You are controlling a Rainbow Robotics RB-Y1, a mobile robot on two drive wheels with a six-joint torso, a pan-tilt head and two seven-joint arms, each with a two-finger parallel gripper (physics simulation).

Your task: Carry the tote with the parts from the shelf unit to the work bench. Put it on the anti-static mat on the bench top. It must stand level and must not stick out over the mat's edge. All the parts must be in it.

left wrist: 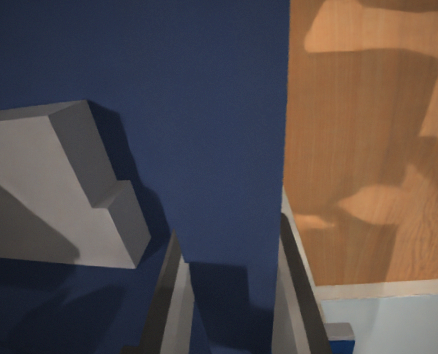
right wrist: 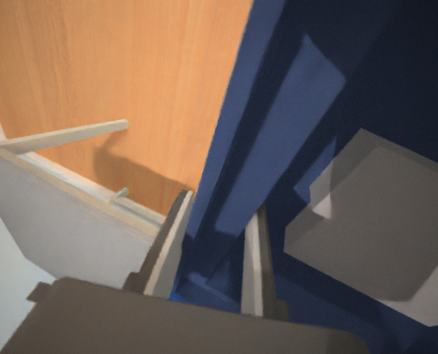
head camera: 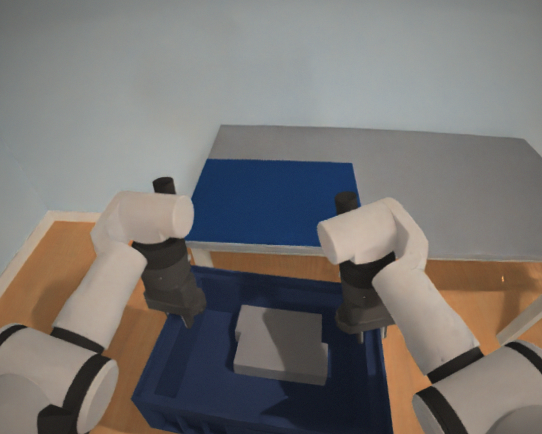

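The dark blue tote (head camera: 280, 290) (left wrist: 215, 125) (right wrist: 280, 145) is held up above the floor, in front of the bench in the head view. A grey stepped part or parts (head camera: 280, 345) (left wrist: 50, 190) (right wrist: 370, 215) lie flat inside it; whether they are separate pieces cannot be told. My left gripper (head camera: 178, 321) (left wrist: 231, 225) is shut on the tote's left wall. My right gripper (head camera: 372, 337) (right wrist: 220, 204) is shut on its right wall. The blue anti-static mat (head camera: 270, 200) lies on the left part of the grey work bench (head camera: 440, 195) (right wrist: 75, 220), beyond the tote.
The bench's front edge (head camera: 280, 246) runs just beyond the tote's far rim in the head view. A bench leg (head camera: 202, 257) stands below its left end. The wooden floor (head camera: 70, 260) (left wrist: 350, 125) (right wrist: 125, 60) shows on both sides. A pale wall (head camera: 270, 65) stands behind the bench.
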